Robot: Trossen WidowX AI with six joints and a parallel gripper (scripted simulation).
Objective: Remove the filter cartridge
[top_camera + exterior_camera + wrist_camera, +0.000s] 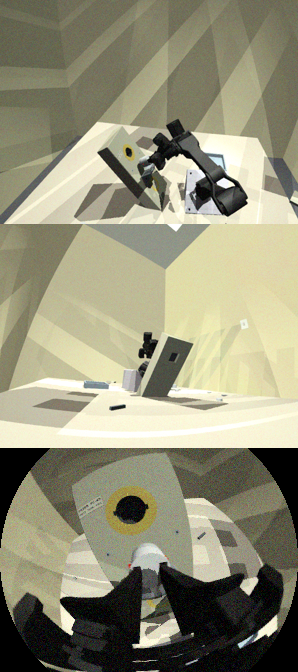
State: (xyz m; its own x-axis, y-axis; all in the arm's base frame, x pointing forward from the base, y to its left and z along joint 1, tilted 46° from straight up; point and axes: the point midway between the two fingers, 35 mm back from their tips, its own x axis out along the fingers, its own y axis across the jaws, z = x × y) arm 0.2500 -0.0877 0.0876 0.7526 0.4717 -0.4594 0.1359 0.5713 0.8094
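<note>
The round filter cartridge lies 10 mm ahead of my gripper tip and 10 mm below it. The rest, counted from my gripper tip: grey-blue tray (330 mm behind, 280 mm to the right, 200 mm below); service panel (50 mm ahead, 50 mm below); small dark bar (170 mm ahead, 270 mm to the right, 210 mm below).
</note>
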